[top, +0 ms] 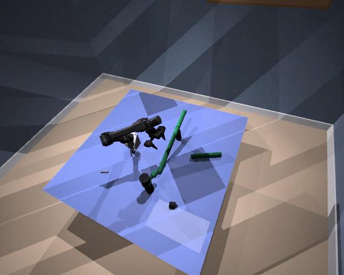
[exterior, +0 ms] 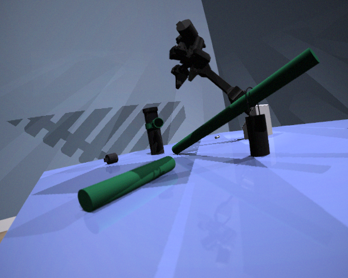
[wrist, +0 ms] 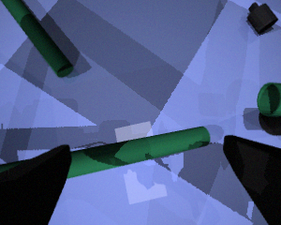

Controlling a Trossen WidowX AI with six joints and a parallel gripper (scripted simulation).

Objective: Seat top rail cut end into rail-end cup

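My gripper tip is 19 cm to the left of the green rail-end cup and 11 cm above it. The rest, counted from my gripper tip: short dark post 25 cm to the left, 13 cm below, 2 cm ahead; small black cap 31 cm to the right, 22 cm below, 19 cm ahead; short green rail piece 29 cm ahead, 22 cm below, 14 cm to the left.
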